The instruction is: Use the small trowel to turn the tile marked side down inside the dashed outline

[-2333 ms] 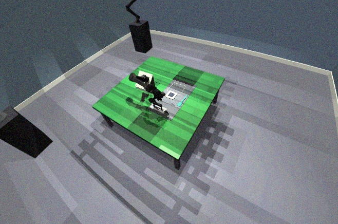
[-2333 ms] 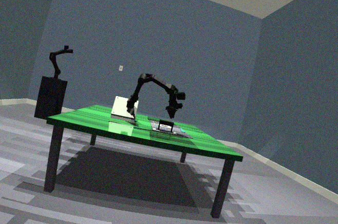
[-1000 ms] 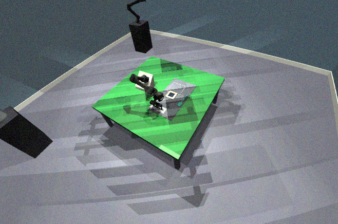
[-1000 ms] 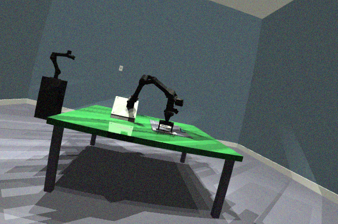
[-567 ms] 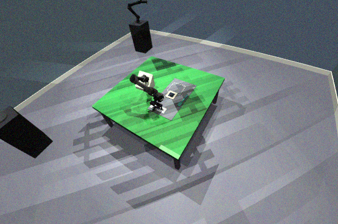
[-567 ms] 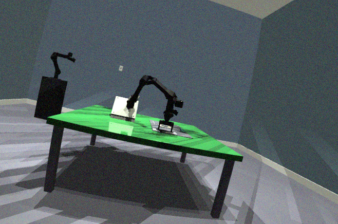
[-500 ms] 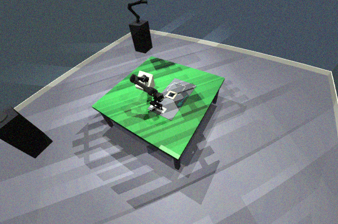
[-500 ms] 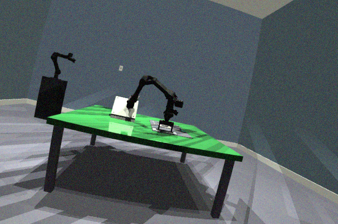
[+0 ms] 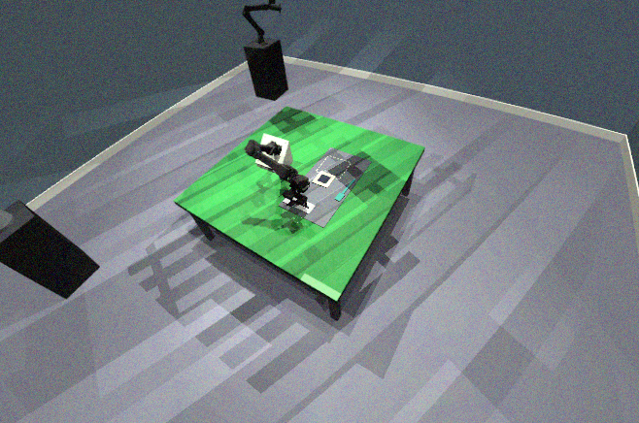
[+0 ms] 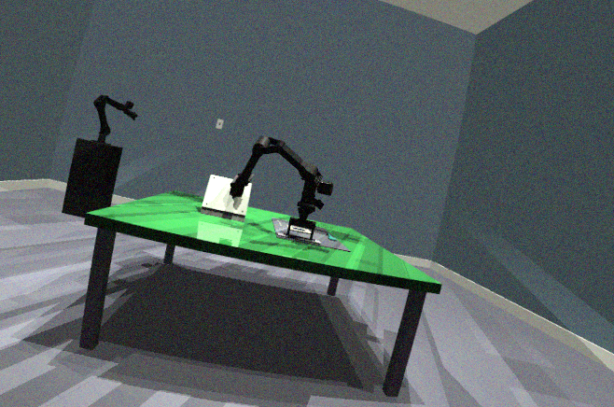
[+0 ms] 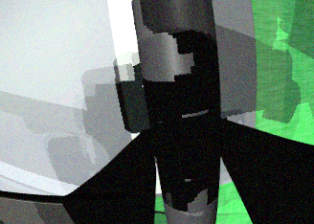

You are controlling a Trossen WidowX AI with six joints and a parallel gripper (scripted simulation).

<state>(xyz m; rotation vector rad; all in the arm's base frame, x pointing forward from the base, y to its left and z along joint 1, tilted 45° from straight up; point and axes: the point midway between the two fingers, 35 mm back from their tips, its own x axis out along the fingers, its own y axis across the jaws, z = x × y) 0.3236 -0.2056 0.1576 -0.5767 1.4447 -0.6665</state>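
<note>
Now: the small trowel 30 mm below my gripper tip and 20 mm behind it. Also, from my gripper tip: grey mat (240 mm to the left, 90 mm below, 80 mm ahead); then thin teal strip (210 mm to the left, 210 mm ahead, 60 mm below); then tile (250 mm to the left, 60 mm below, 40 mm ahead).
</note>
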